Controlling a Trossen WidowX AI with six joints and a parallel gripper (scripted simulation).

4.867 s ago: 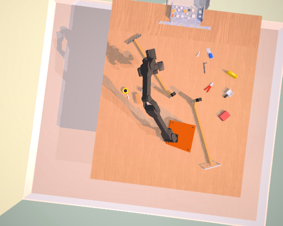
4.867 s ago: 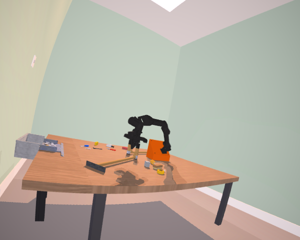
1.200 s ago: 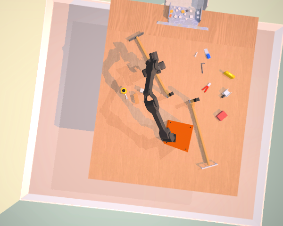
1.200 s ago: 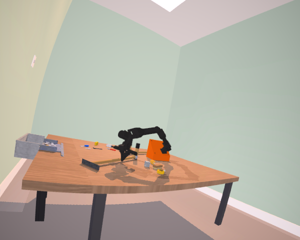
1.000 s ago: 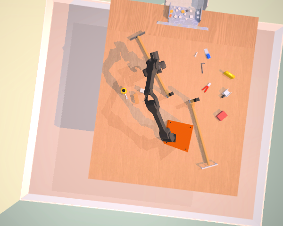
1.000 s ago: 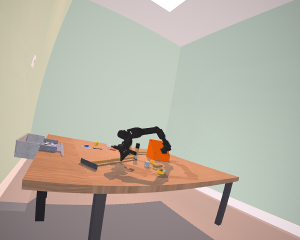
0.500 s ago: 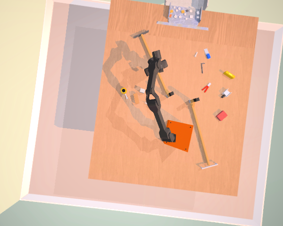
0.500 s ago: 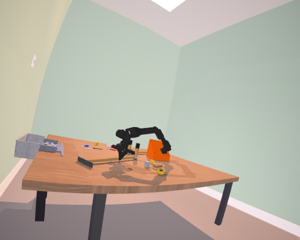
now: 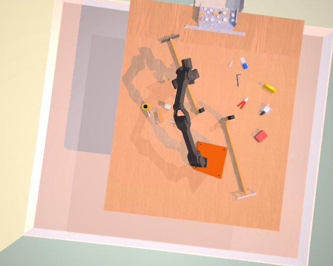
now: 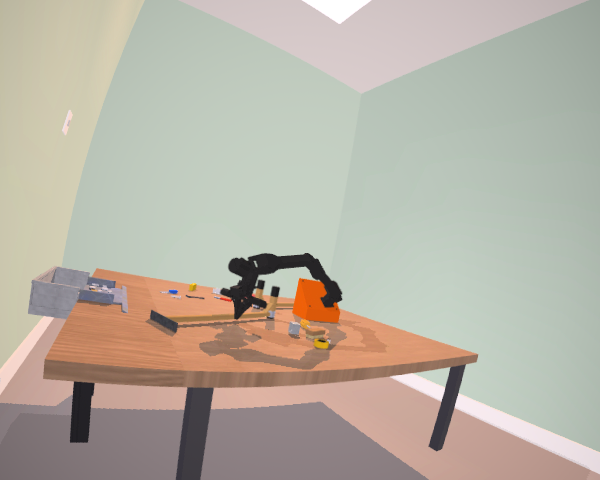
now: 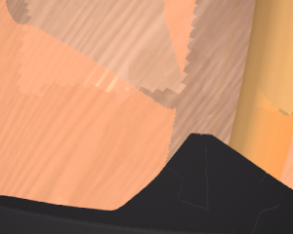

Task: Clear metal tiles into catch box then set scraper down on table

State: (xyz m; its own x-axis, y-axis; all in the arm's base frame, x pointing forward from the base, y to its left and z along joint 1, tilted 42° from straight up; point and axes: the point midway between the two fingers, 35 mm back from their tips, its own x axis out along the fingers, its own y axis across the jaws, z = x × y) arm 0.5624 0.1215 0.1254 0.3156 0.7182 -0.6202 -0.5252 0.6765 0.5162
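Right now my gripper tip is 3 cm short of the long scraper, 1 cm to the left of it and 5 cm below it. Also, from my gripper tip: wooden block (28 cm behind, 14 cm to the left); grey square piece (21 cm behind, 9 cm to the left, 1 cm above); tape measure (22 cm behind, 25 cm to the left).
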